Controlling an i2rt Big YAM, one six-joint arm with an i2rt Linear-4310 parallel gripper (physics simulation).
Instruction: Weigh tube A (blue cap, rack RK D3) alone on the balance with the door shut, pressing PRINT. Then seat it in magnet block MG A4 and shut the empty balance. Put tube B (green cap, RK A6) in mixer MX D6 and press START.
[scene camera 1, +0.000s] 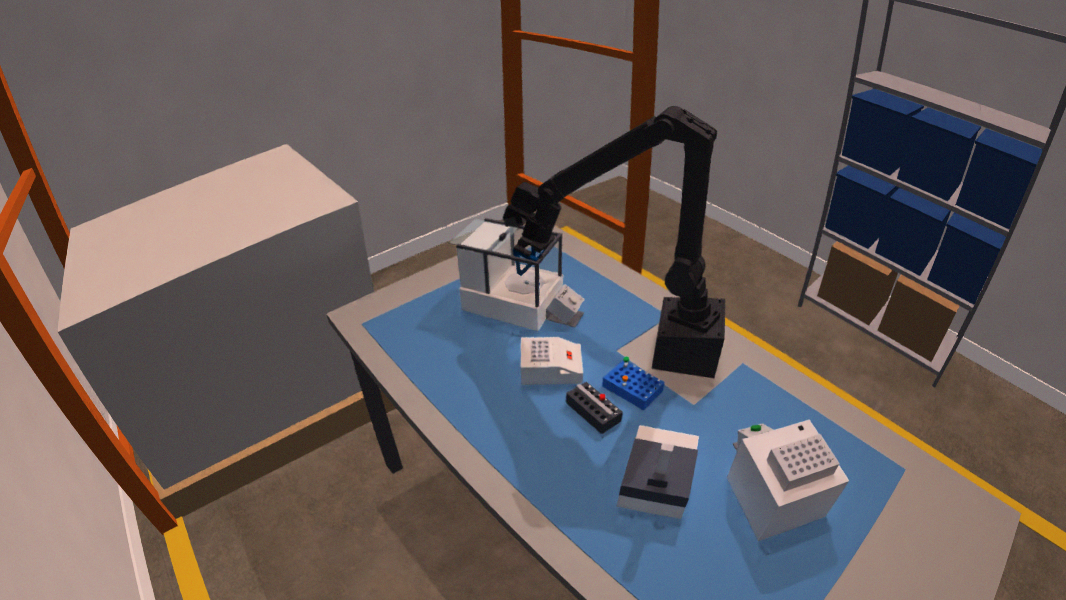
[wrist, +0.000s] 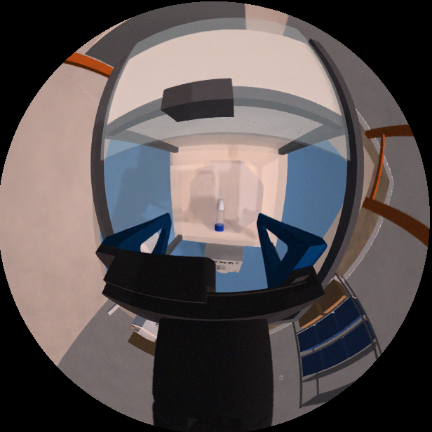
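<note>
Tube A (wrist: 220, 216), with a blue cap, is over the round pan inside the balance (scene camera 1: 484, 301) (wrist: 180, 229). It shows side-on, cap towards the control panel; whether it lies flat or leans cannot be told. The balance's clear top door, with a dark handle (wrist: 198, 100), is slid back. My gripper (scene camera 1: 525, 268) (wrist: 213, 217) is open and empty, pointing down through the top opening above the tube. Tube B's green cap (scene camera 1: 626, 360) shows at a corner of the blue rack (scene camera 1: 650, 392). The black magnet block (scene camera 1: 583, 409) is beside it. The mixer (scene camera 1: 781, 506) has a holed block and a green button (scene camera 1: 755, 427).
The balance's dark frame posts (scene camera 1: 537, 286) stand close around the fingers. The balance's control panel (scene camera 1: 566, 304) (wrist: 225, 259) is beside its base. A white device with a red display (scene camera 1: 552, 365), a dark-lidded box (scene camera 1: 660, 469), an orange cap (scene camera 1: 625, 378) and a red cap (scene camera 1: 602, 397) also show.
</note>
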